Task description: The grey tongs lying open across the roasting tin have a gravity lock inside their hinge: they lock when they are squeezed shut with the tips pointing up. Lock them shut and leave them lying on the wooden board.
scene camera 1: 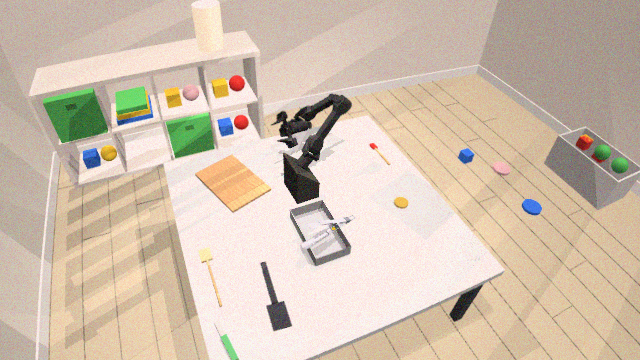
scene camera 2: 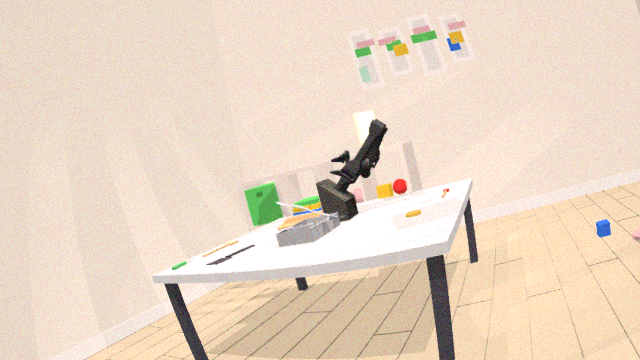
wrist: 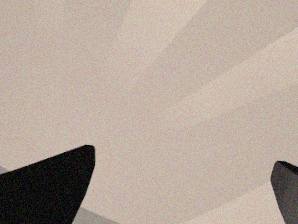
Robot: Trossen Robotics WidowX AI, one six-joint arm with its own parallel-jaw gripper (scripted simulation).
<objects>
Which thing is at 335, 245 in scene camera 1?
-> A grey roasting tin.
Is my gripper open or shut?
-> Open.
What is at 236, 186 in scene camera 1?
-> A wooden board.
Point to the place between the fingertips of my gripper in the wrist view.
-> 186, 164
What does my gripper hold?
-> Nothing.
</objects>
